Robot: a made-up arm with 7 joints. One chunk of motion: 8 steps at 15 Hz.
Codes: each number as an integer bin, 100 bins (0 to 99) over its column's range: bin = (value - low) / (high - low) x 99, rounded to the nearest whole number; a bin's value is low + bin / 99 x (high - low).
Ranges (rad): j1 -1.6..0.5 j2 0..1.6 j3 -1.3..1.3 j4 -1.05..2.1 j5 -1.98..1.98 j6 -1.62..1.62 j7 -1.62..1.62
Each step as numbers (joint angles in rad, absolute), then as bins.
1 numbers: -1.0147 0.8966 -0.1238 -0.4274 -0.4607 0.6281 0.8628
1 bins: 28 55 45 20 38 69 76
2 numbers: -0.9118 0.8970 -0.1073 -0.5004 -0.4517 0.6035 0.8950
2 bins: 32 56 45 17 38 68 77
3 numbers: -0.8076 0.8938 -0.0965 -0.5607 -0.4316 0.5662 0.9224
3 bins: 37 55 46 15 39 67 78
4 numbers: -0.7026 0.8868 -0.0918 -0.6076 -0.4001 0.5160 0.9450
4 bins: 42 55 46 14 39 65 78
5 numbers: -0.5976 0.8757 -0.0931 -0.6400 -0.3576 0.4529 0.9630
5 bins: 47 54 46 13 41 63 79
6 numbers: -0.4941 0.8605 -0.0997 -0.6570 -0.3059 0.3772 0.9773
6 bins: 52 53 46 12 42 61 79
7 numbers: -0.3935 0.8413 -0.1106 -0.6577 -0.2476 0.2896 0.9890
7 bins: 57 52 45 12 43 58 80
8 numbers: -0.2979 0.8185 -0.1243 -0.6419 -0.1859 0.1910 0.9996
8 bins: 61 51 45 13 45 55 80
